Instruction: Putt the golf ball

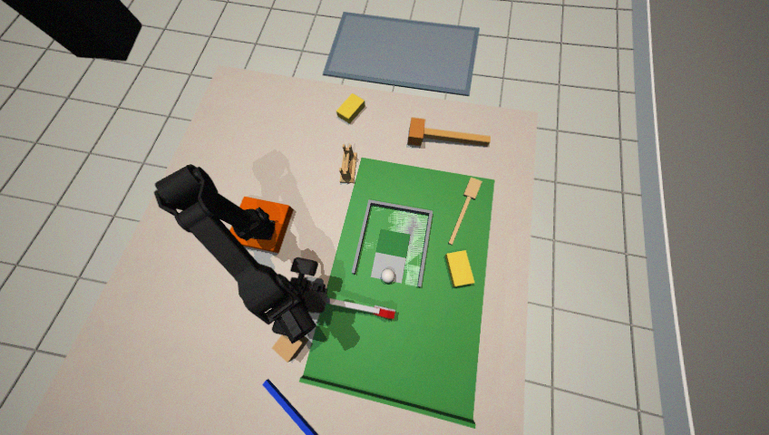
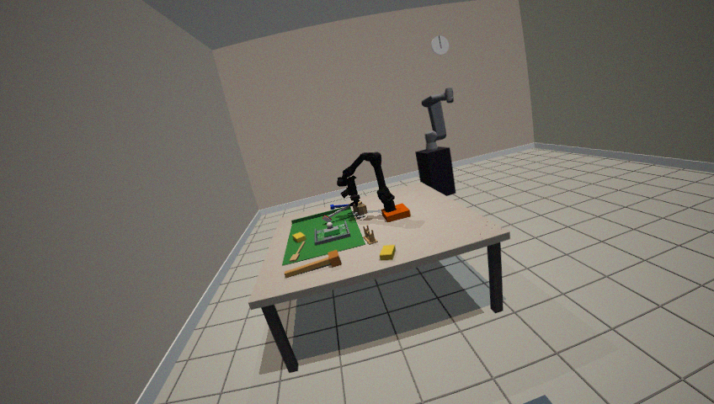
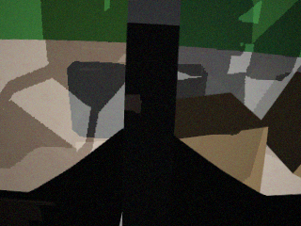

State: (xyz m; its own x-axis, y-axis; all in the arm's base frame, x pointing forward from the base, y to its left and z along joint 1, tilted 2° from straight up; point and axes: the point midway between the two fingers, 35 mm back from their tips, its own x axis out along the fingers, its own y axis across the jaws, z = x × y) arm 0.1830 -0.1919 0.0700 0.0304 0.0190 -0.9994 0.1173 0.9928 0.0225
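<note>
The red putter lies 12 cm ahead of my gripper tip and 1 cm to the right of it. Round my gripper tip: white golf ball 23 cm ahead, 8 cm to the left, 5 cm below; green mat 29 cm ahead, 11 cm to the left, 7 cm below; blue rod 32 cm to the right, 6 cm below, 3 cm ahead.
</note>
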